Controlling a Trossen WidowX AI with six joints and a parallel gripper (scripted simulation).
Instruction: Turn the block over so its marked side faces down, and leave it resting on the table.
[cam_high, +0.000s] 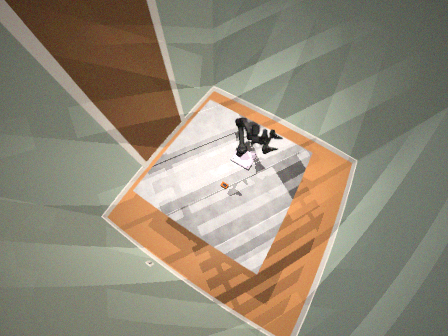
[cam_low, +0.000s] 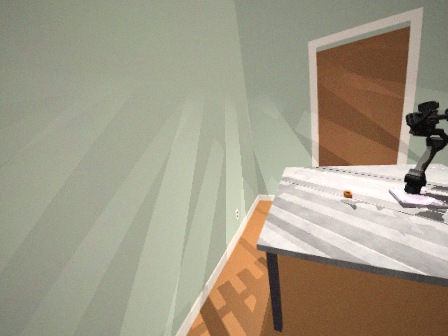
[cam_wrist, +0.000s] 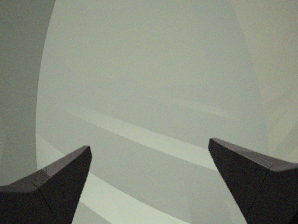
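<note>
Now: gripper tip 53 cm above the orange block, 33 cm short of it and 19 cm to the left of it.
</note>
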